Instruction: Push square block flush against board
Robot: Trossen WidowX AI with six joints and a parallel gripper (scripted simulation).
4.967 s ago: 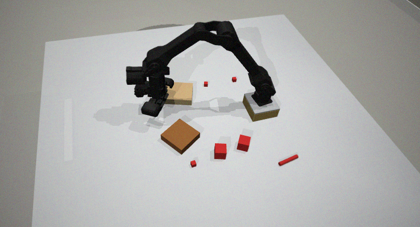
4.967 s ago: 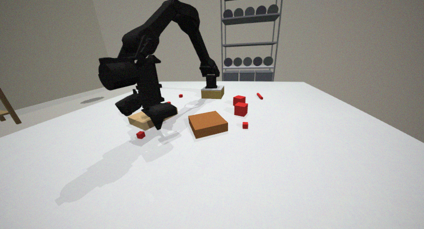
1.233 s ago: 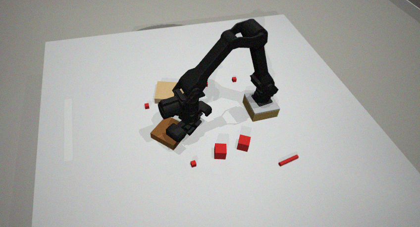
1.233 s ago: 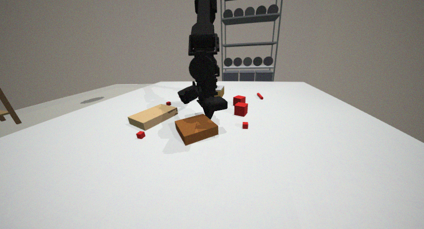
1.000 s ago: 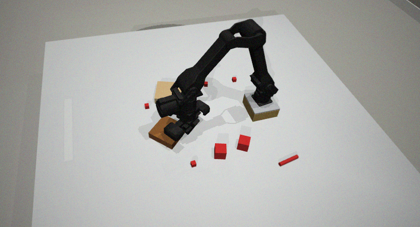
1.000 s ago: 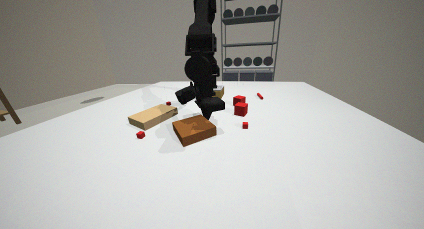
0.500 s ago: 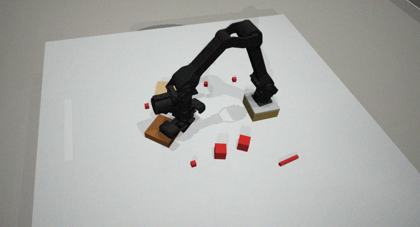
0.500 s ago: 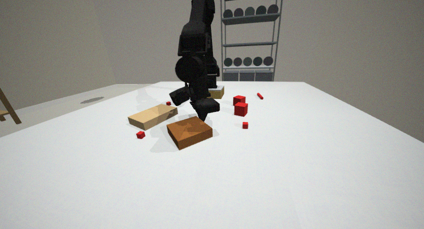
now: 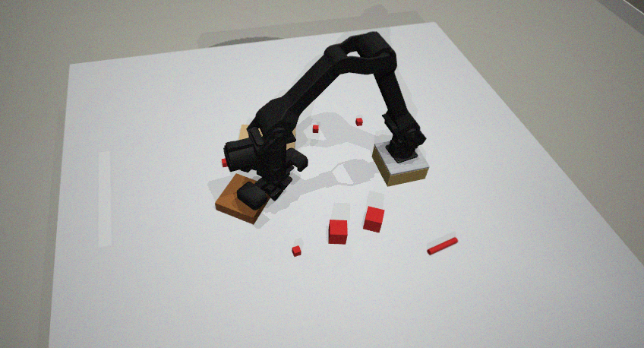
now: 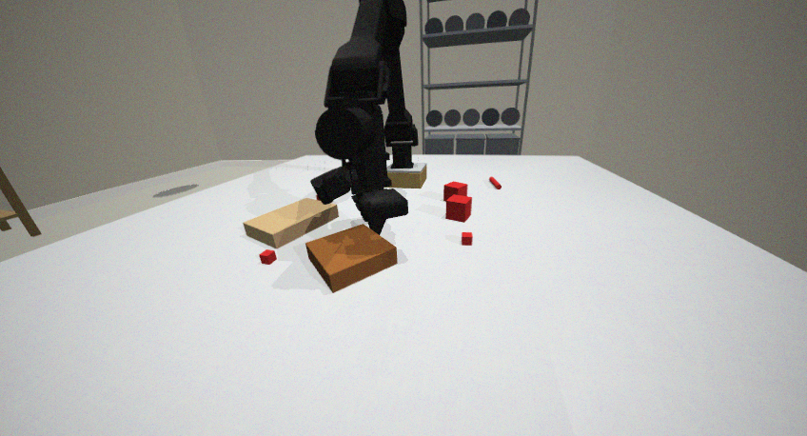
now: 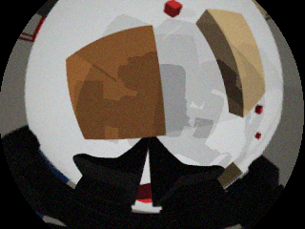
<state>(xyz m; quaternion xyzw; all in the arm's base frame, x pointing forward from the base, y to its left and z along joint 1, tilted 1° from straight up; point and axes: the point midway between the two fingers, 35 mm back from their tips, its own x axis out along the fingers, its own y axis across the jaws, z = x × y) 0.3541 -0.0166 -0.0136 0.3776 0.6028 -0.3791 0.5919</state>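
The tan board is 18 cm to the right of my gripper tip, 5 cm behind it and 1 cm above it. The rest, counted from my gripper tip: red stick 31 cm behind, 28 cm to the left; then square brown block 7 cm ahead, 3 cm to the right, 1 cm above.
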